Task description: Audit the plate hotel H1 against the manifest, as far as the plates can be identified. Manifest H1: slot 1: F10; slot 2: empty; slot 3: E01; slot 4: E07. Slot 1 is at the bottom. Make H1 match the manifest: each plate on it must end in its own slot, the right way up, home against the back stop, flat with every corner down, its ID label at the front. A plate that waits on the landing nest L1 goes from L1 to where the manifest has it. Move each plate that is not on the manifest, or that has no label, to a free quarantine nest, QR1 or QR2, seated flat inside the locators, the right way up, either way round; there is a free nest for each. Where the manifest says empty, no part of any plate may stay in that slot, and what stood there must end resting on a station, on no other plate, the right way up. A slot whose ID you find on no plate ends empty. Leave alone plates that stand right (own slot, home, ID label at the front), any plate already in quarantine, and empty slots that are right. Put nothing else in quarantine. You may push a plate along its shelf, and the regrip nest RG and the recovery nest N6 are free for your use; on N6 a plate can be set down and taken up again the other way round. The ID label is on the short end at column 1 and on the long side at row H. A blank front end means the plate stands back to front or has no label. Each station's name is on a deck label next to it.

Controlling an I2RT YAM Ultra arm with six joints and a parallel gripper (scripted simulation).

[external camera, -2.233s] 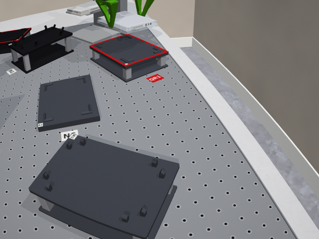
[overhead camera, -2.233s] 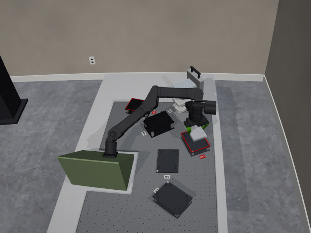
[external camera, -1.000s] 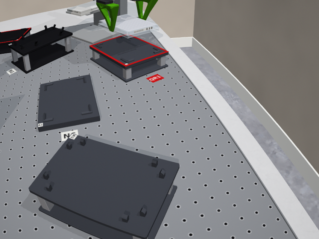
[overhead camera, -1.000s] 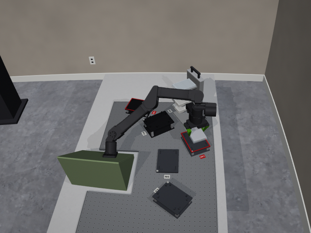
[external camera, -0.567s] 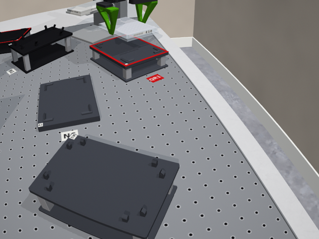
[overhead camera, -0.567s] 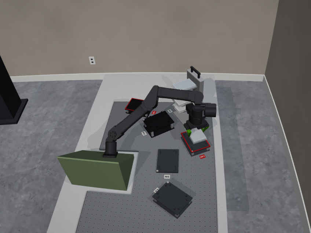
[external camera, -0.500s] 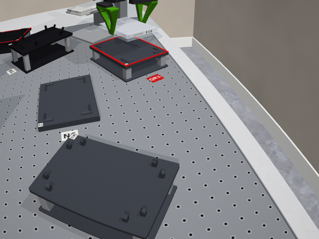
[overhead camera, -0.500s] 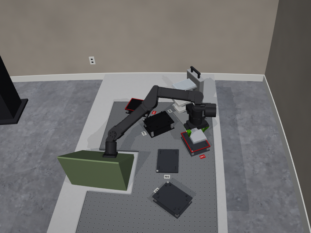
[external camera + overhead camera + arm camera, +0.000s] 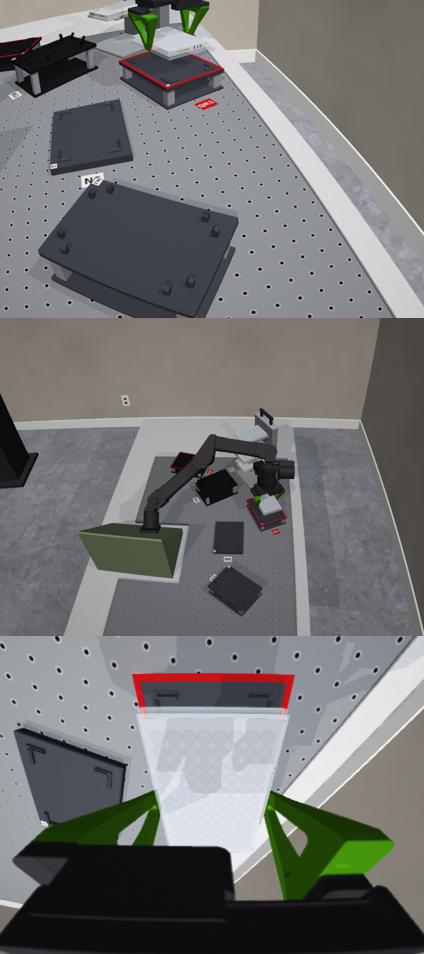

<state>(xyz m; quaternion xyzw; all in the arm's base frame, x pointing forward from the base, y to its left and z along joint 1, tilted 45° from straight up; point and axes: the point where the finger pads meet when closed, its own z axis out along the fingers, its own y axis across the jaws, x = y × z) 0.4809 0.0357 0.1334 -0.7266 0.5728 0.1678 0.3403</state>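
Now: hand 50 mm above the red-rimmed nest QR1. From my hand the other things lie so: flat N6 pad (170 mm behind, 120 mm to the right, 80 mm below); clear well plate (right at my hand); red QR1 label (100 mm to the right, 90 mm below, 30 mm ahead).
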